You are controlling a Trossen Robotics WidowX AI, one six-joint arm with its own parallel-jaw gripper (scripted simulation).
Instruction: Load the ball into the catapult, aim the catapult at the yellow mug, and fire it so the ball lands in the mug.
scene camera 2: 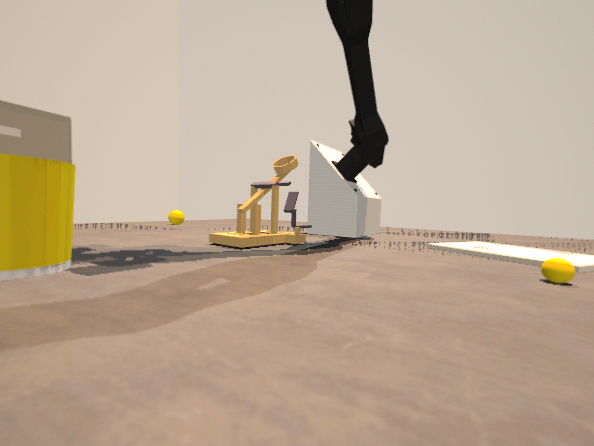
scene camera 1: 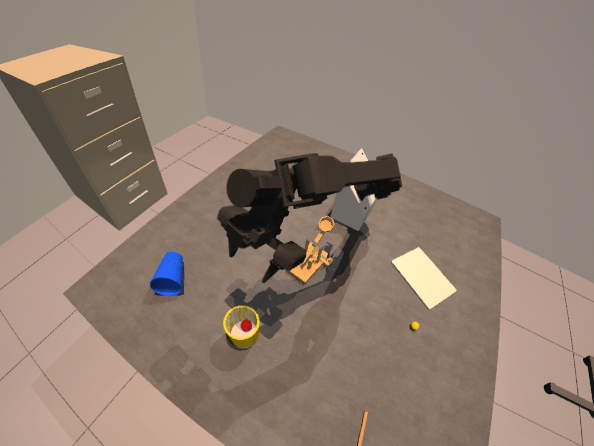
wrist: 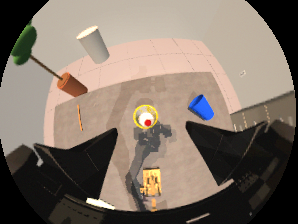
Labels:
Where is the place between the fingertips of the gripper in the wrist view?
152, 128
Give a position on a pale flat board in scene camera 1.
429, 284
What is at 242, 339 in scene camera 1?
A yellow mug.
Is the gripper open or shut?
Open.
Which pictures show the gripper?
Scene camera 1 and the wrist view only.

